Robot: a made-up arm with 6 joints.
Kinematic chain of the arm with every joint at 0, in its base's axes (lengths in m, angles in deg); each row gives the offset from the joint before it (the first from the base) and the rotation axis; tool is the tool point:
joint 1: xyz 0 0 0.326 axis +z
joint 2: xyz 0 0 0 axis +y
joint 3: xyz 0 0 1.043 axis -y
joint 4: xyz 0 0 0 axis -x
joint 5: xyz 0.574 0 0 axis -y
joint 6: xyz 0 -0.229 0 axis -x
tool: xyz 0 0 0
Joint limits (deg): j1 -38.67..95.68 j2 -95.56..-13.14 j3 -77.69..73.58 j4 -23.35..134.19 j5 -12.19..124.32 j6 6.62..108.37
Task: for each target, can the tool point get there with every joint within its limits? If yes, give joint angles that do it. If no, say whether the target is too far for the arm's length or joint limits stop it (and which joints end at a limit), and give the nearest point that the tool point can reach.
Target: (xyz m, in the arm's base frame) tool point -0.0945 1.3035 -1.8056
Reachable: no: too far | nearest point -1.2182 1.1035 0.1309 | short by 2.248 m
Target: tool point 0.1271 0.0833 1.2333
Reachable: yes | joints -14.94 -29.03 -48.60 119.63 15.54 34.94
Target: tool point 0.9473 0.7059 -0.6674
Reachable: no: joint limits stop it (at a limit: joint 1, joint 2, joint 3, joint 4) | nearest point 0.2551 -0.4408 0.3147 | short by 1.661 m
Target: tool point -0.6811 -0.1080 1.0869
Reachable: yes | joints 2.26 -76.46 -39.42 69.26 96.29 85.20
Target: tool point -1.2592 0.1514 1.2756
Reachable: yes | joints -6.89 -66.49 32.07 89.81 12.03 64.97
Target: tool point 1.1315 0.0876 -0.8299
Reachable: no: joint limits stop it (at a limit: joint 1, joint 2, joint 3, joint 4) | nearest point 0.2551 -0.4408 0.3147 | short by 1.535 m
